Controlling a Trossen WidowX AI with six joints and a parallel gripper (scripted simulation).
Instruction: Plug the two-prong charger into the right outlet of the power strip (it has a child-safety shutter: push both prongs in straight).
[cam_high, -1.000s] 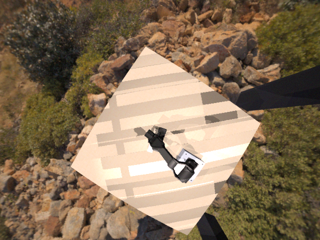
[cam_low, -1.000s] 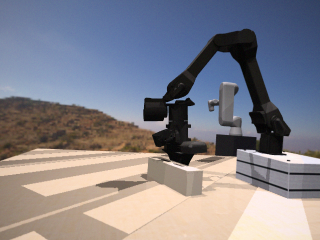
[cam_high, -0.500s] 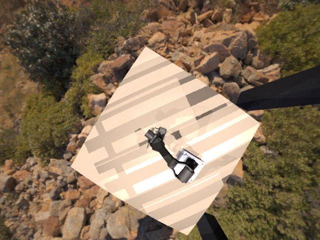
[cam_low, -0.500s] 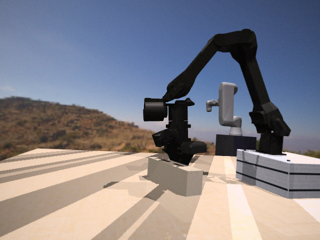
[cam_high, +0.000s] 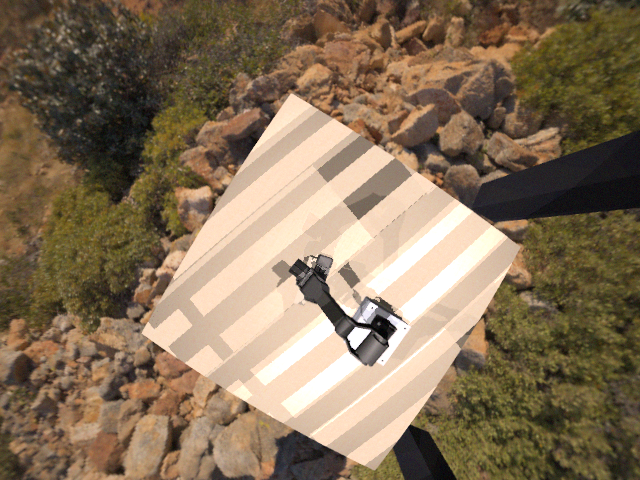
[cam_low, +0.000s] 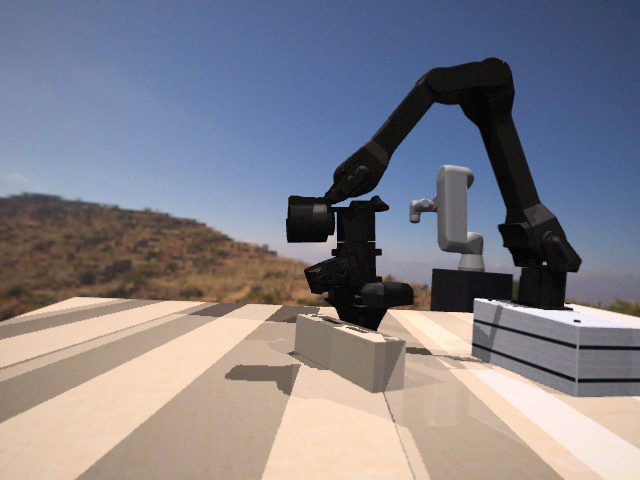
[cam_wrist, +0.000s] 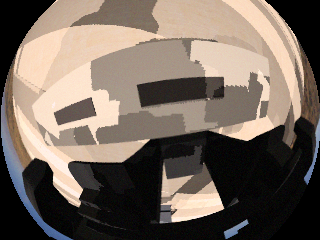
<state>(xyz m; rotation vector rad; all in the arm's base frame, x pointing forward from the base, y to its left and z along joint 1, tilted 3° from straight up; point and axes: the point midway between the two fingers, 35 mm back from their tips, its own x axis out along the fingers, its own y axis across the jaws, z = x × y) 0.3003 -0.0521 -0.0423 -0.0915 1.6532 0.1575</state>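
Right now my gripper tip is 20 mm short of the black two-prong charger and 10 mm below it.
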